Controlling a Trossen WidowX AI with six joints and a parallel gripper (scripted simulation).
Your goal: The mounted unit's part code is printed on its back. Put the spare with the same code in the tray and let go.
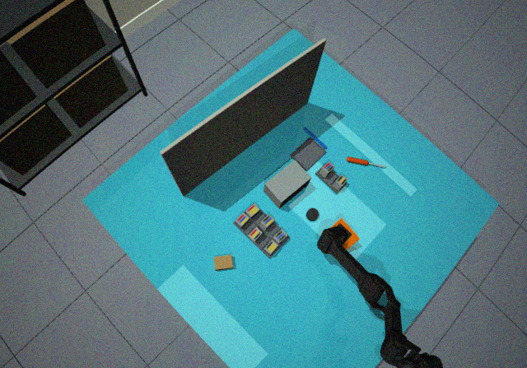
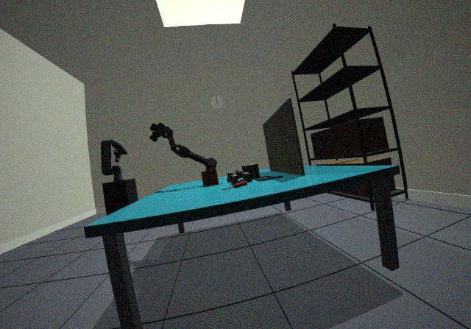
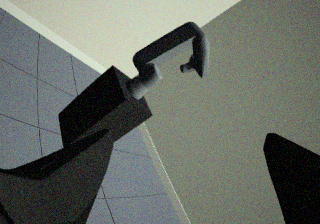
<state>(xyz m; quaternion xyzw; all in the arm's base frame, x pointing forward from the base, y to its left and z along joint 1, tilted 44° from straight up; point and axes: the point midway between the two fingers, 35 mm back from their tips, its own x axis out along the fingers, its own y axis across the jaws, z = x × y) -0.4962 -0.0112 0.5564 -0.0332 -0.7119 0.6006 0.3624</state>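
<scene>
Right now my gripper tip is 720 mm short of the grey spare, 170 mm to the left of it and 480 mm above it. The rest, counted from my gripper tip: beige panel (1030 mm ahead, 420 mm to the right, 300 mm below); then grey tray (820 mm ahead, 580 mm to the right, 520 mm below); then brown cardboard box (730 mm ahead, 510 mm below).
</scene>
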